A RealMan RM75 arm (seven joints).
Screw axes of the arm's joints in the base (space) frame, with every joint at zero. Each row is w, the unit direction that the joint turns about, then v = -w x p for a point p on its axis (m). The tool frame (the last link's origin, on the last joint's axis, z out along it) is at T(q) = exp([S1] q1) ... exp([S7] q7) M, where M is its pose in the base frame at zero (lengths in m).
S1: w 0 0 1 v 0 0 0
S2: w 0 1 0 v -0.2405 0 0
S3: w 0 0 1 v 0 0 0
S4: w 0 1 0 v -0.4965 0 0
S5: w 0 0 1 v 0 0 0
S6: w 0 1 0 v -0.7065 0 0
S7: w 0 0 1 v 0 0 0
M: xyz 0 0 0.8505 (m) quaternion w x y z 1 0 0 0
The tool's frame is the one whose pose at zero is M.
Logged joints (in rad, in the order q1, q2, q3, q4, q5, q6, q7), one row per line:
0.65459, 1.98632, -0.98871, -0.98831, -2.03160, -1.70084, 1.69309
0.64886, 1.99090, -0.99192, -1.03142, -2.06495, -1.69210, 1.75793
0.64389, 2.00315, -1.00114, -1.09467, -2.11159, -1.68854, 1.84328
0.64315, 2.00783, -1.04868, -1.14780, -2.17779, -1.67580, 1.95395
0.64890, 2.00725, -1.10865, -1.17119, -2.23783, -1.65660, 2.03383
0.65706, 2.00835, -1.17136, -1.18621, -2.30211, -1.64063, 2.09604
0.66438, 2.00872, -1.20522, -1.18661, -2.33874, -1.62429, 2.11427
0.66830, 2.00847, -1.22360, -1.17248, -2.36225, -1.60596, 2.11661
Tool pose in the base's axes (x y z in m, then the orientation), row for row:
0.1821, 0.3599, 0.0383, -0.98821, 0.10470, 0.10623, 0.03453
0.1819, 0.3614, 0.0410, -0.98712, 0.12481, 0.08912, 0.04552
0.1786, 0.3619, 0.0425, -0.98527, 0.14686, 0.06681, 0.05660
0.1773, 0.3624, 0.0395, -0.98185, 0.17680, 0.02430, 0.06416
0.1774, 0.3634, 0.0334, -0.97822, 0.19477, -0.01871, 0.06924
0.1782, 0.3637, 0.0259, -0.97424, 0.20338, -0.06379, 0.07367
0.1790, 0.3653, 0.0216, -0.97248, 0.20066, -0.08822, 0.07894
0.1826, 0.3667, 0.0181, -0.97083, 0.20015, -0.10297, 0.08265
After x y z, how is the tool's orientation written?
As a quaternion, x y z w.
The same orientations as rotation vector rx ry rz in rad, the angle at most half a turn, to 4 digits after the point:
-3.0381, 0.3219, 0.3266
-3.0144, 0.3811, 0.2721
-2.9885, 0.4455, 0.2026
-2.9646, 0.5338, 0.0734
-2.9447, 0.5863, -0.0563
-2.9249, 0.6106, -0.1915
-2.9105, 0.6006, -0.2640
-2.8992, 0.5977, -0.3075

